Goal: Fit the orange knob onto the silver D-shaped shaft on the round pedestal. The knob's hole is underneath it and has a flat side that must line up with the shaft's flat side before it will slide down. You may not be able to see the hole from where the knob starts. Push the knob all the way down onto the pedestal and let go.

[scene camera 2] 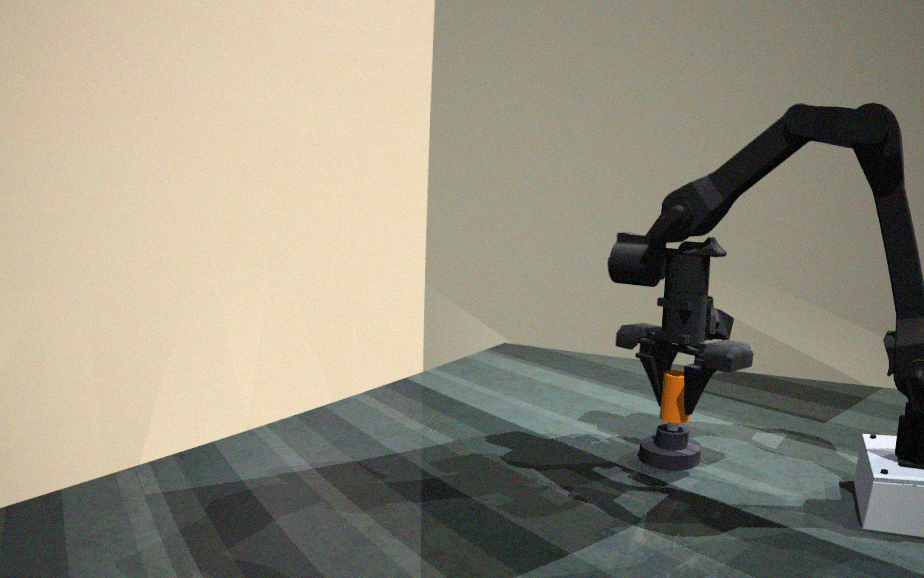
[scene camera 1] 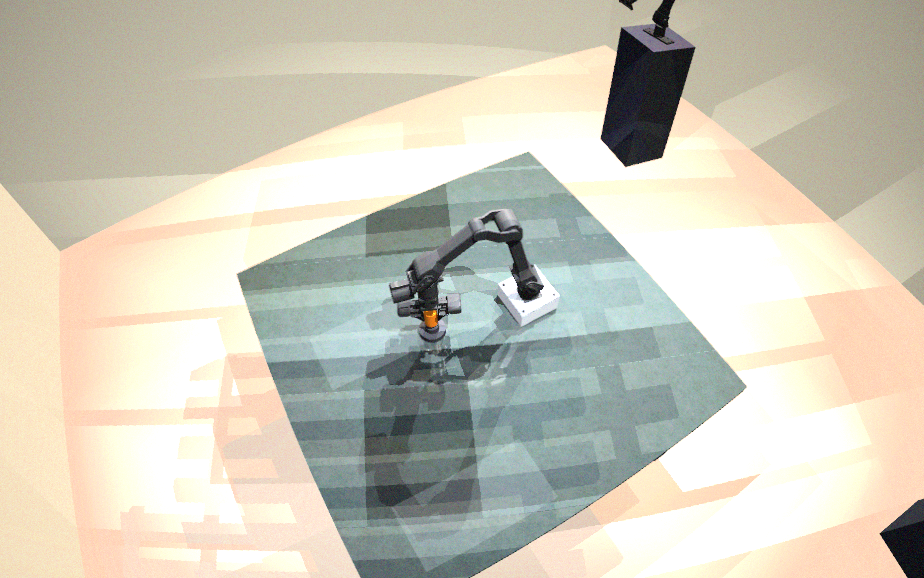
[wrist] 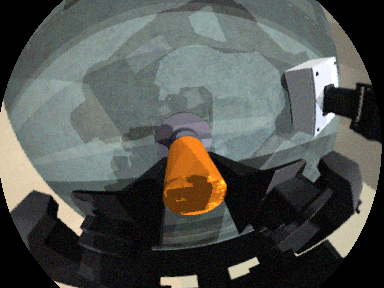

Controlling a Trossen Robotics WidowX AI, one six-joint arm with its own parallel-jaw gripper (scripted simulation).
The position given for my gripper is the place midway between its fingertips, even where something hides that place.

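There's an orange knob [scene camera 2: 672, 407], and in the wrist view you'd find the knob [wrist: 193, 185] as well. It's held by my gripper [scene camera 2: 675, 410], and scene camera 1 shows that gripper [scene camera 1: 431, 319] too, as does the wrist view, with the gripper [wrist: 187, 158] in it.
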